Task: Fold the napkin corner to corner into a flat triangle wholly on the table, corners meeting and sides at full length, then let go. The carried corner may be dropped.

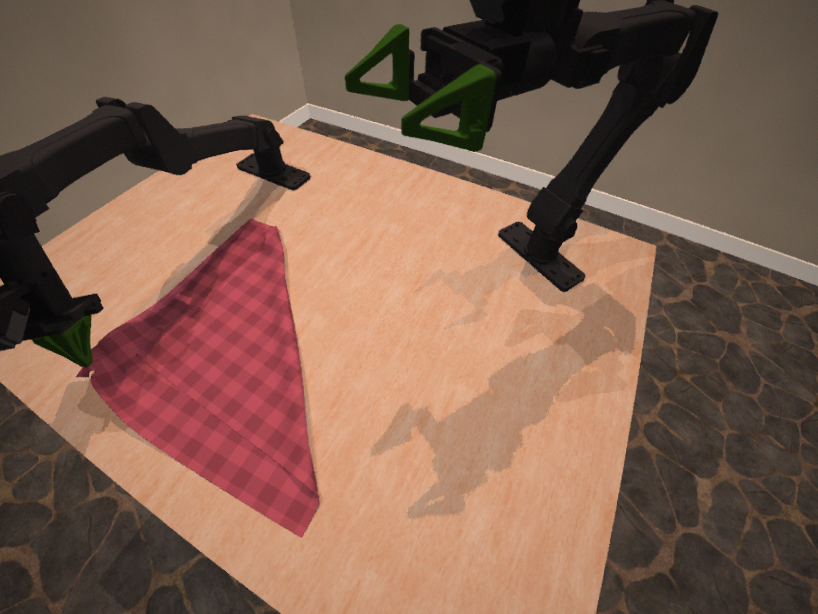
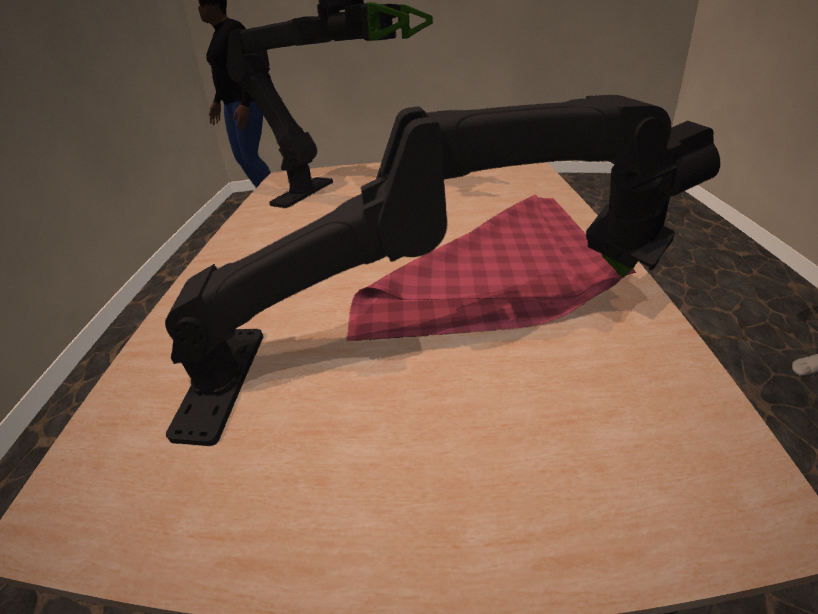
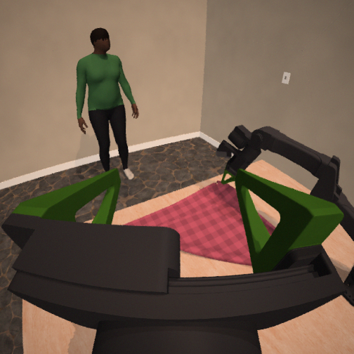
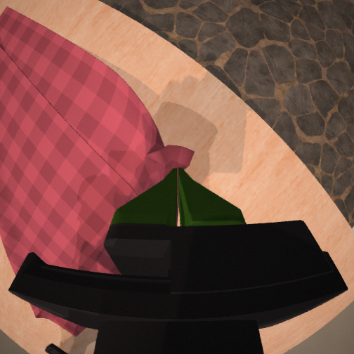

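Note:
The red checked napkin (image 1: 218, 350) (image 2: 488, 264) (image 3: 205, 225) (image 4: 65, 130) lies folded on the table in a roughly triangular shape. A layer edge runs as a thin line across it, and its two far ends look blunt. My right gripper (image 1: 87, 364) (image 2: 626, 270) (image 4: 177, 174) is shut on a napkin corner, which is bunched at the fingertips with a small tuft poking out beyond them. The cloth beside the fingers curves and bulges, slightly raised. My left gripper (image 1: 375, 102) (image 2: 417, 25) (image 3: 177, 174) is open and empty, high above the table and away from the napkin.
The wooden table (image 1: 396, 284) (image 2: 462, 462) carries both arm bases (image 1: 543, 257) (image 1: 272, 170). The right gripper is near the table edge, with stone floor (image 4: 295, 90) beyond. A person in a green top (image 3: 104, 82) stands beyond the table; a person in black (image 2: 227, 66) stands behind the left arm.

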